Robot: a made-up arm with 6 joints.
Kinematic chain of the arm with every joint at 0, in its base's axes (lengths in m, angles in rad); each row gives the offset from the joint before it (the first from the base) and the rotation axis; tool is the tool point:
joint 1: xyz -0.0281 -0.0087 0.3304 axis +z
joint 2: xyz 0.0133 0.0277 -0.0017 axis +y
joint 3: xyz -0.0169 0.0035 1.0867 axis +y
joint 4: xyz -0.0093 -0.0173 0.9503 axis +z
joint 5: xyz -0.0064 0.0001 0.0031 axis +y
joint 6: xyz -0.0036 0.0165 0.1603 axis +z
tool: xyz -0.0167 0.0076 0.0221
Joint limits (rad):
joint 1: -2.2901..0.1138
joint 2: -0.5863..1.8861
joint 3: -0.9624..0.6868
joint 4: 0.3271..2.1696
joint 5: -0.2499..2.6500
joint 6: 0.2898..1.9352
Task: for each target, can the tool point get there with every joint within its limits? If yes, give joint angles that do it. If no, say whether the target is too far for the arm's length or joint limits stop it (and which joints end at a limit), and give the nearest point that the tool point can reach.
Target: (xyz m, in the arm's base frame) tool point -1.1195 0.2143 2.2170
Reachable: yes | joints -0.1908 -0.3714 -0.2981 0.7741 0.0897 1.2980
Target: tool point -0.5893 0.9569 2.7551
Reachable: no: too far | nearest point -0.4933 0.7918 2.3451 | short by 0.452 m
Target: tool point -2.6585 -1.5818 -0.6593
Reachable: no: too far | nearest point -1.4648 -1.5562 -0.3711 | short by 1.228 m
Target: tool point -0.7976 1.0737 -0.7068
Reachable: no: joint limits stop it (at a limit: joint 2, joint 3, joint 4, joint 6) | nearest point -0.9108 1.2329 1.1224 | short by 1.840 m
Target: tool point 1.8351 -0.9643 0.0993
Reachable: yes | joints -0.5410 1.5137 0.2773 0.9173 1.1919 1.2840
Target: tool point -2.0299 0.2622 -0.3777
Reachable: no: joint limits stop it (at a limit: joint 2, joint 3, joint 4, joint 6) | nearest point -1.6454 0.2102 1.1296 | short by 1.556 m
